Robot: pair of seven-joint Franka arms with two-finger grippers.
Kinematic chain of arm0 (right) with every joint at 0, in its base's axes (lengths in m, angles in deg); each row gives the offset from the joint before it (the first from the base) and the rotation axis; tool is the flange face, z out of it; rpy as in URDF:
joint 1: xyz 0 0 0.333 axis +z
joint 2: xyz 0 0 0 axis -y
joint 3: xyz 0 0 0.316 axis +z
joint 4: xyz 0.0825 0 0 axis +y
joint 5: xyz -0.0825 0 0.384 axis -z
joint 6: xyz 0 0 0 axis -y
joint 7: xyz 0.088 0 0 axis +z
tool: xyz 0 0 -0.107 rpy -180 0 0
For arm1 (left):
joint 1: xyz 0 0 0.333 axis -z
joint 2: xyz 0 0 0 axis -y
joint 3: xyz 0 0 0.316 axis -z
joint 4: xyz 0.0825 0 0 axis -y
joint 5: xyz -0.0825 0 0.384 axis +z
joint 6: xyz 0 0 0 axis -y
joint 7: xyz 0.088 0 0 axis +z
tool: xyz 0 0 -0.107 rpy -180 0 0
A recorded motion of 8 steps. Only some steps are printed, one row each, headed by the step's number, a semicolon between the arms.
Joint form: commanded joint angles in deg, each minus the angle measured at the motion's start. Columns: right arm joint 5, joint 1, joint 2, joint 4, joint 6, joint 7, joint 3; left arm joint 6, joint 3, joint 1, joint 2, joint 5, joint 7, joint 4.
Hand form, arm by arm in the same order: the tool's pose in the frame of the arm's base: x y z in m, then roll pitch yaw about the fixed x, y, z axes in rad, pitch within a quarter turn. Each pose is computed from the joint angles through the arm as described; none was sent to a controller.
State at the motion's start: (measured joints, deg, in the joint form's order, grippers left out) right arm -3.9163 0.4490 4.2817 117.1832 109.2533 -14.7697 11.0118; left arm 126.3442 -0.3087 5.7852 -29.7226 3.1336 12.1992 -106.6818
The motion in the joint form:
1: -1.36 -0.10 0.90 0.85 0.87 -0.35 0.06; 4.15 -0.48 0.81 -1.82 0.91 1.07 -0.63
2: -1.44 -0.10 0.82 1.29 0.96 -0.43 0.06; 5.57 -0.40 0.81 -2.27 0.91 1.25 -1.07
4: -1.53 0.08 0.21 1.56 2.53 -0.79 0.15; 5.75 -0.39 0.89 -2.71 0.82 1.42 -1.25
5: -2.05 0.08 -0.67 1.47 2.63 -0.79 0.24; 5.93 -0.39 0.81 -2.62 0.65 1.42 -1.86
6: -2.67 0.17 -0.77 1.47 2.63 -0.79 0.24; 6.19 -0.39 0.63 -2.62 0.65 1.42 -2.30
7: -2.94 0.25 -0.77 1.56 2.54 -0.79 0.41; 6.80 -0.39 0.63 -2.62 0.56 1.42 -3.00
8: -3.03 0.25 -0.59 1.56 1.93 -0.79 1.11; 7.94 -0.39 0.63 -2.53 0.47 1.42 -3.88
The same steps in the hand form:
1: 0.5107 0.1118 0.4703 -3.0894 0.0660 -0.0979; 0.6189 -0.0616 0.2057 -3.0549 0.1309 0.0847
2: 0.5096 0.1115 0.4661 -3.0903 0.0736 -0.1001; 0.6180 -0.0625 0.1996 -3.0582 0.1220 0.0849
4: 0.5126 0.1142 0.4607 -3.0849 0.0630 -0.1039; 0.6161 -0.0634 0.1939 -3.0575 0.1295 0.0874
5: 0.5147 0.1157 0.4537 -3.0779 0.0776 -0.1058; 0.6129 -0.0622 0.1910 -3.0584 0.1357 0.0909
6: 0.5147 0.1172 0.4528 -3.0688 0.0823 -0.1081; 0.6108 -0.0601 0.1885 -3.0580 0.1389 0.0940
7: 0.5136 0.1197 0.4520 -3.0658 0.0866 -0.1053; 0.6076 -0.0599 0.1847 -3.0592 0.1407 0.0946
8: 0.5105 0.1260 0.4527 -3.0676 0.0940 -0.0930; 0.6045 -0.0597 0.1813 -3.0624 0.1351 0.0946

